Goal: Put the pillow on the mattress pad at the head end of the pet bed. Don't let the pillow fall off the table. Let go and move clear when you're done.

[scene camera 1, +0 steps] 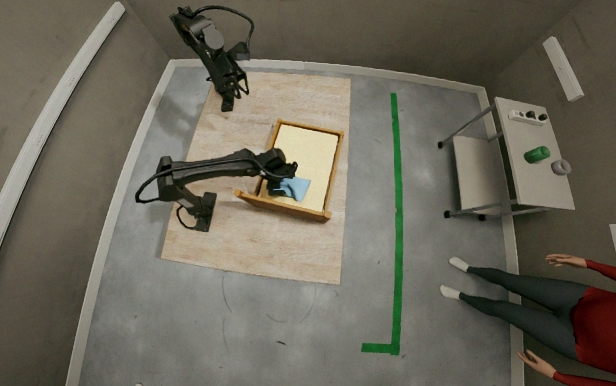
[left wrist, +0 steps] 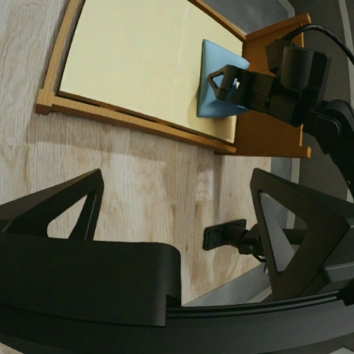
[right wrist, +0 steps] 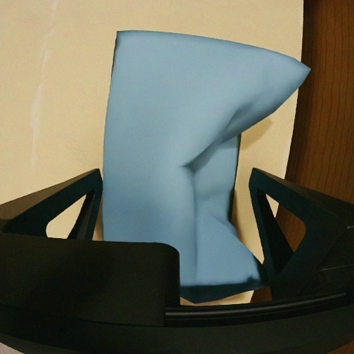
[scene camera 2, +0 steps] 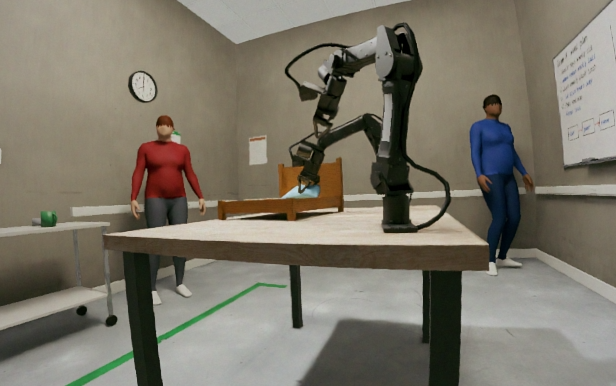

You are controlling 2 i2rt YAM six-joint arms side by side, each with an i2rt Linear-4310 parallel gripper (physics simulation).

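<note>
The blue pillow [scene camera 1: 301,188] [scene camera 2: 313,191] [left wrist: 212,102] [right wrist: 150,120] lies creased on the cream mattress pad [scene camera 1: 310,145] [left wrist: 135,55] [right wrist: 55,125], beside the headboard of the wooden pet bed [scene camera 1: 283,205] [scene camera 2: 331,177] [left wrist: 267,135] [right wrist: 330,100]. My right gripper [scene camera 1: 291,176] [scene camera 2: 306,186] [right wrist: 175,176] is open low over the pillow, with a finger on either side of it; in the right wrist view one corner reaches the finger at the right. Part of the pillow is hidden by the gripper. My left gripper [scene camera 1: 242,89] [scene camera 2: 322,125] [left wrist: 176,176] is open and empty, high and away from the bed.
The bed stands on the wooden table [scene camera 1: 260,250] [scene camera 2: 250,235], near its edge at the right in scene camera 1. A white cart [scene camera 1: 545,185] with a green mug [scene camera 1: 537,154] stands beyond the green floor tape [scene camera 1: 398,225]. A person in red [scene camera 1: 595,320] [scene camera 2: 164,167] stands off the table.
</note>
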